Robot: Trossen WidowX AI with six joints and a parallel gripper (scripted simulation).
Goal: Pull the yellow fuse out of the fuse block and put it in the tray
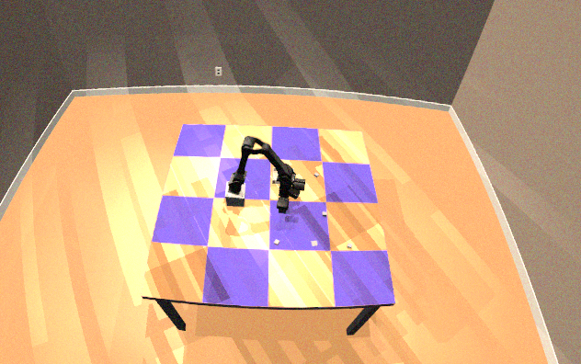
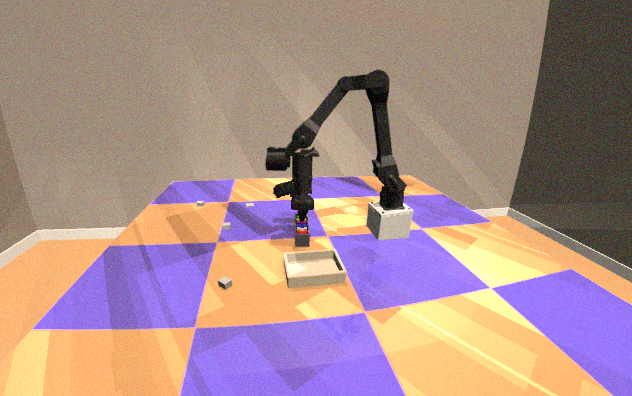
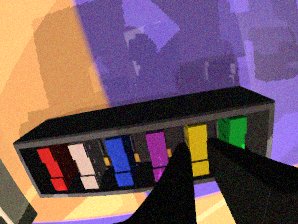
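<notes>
The beige tray lies 220 mm to the left of my gripper tip, 30 mm below it and 30 mm behind it.
</notes>
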